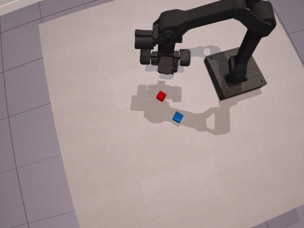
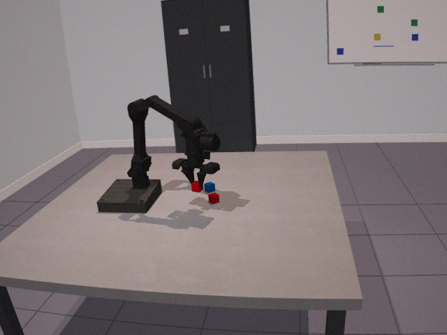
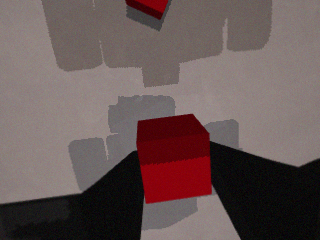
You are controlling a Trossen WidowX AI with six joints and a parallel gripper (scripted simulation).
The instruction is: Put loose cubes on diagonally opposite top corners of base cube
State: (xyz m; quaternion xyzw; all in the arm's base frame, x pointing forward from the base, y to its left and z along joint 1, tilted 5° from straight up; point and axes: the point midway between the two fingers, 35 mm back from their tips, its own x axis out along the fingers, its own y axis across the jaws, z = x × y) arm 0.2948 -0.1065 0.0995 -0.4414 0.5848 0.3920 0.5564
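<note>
Now: gripper tip 210 mm to the right of the blue cube, 90 mm above it and 10 mm past it.
</note>
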